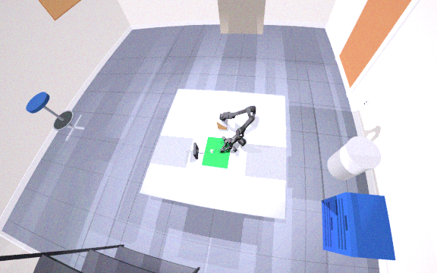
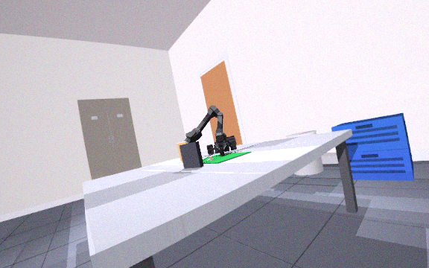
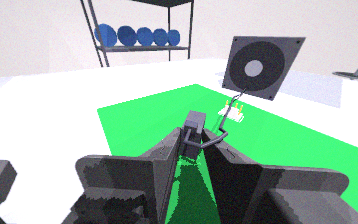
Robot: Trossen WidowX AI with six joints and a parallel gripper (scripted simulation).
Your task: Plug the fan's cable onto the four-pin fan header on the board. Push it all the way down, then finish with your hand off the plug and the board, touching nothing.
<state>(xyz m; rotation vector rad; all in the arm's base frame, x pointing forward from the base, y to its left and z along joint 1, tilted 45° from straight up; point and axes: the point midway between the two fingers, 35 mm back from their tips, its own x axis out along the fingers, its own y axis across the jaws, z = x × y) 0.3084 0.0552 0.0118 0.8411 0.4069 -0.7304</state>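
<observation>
The black fan plug lies 10 mm to the right of my gripper tip and 10 mm below it. Round my gripper tip: black fan (30 mm ahead, 240 mm to the right, 20 mm above); then white four-pin fan header (110 mm to the right, 30 mm below); then green board (10 mm ahead, 50 mm to the right, 50 mm below).
</observation>
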